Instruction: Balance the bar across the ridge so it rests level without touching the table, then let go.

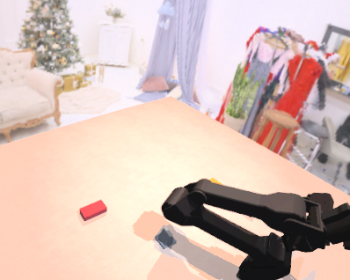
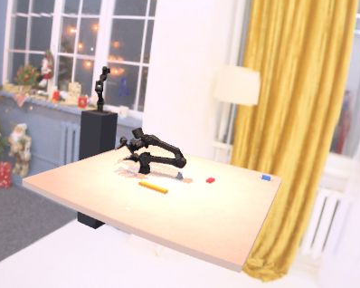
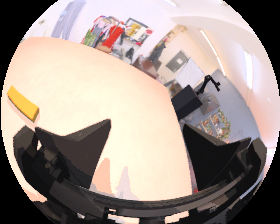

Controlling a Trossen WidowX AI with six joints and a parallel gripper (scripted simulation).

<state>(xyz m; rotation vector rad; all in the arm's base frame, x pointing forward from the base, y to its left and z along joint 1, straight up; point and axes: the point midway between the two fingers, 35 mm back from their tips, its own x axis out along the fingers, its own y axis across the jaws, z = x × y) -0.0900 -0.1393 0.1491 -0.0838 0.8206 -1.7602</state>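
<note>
Right now my gripper tip is 280 mm short of the bar, 130 mm above it and 30 mm to the left of it. From my gripper tip the other things lie so: blue block 840 mm ahead, 670 mm to the left, 120 mm below; red block 520 mm ahead, 340 mm to the left, 130 mm below.
</note>
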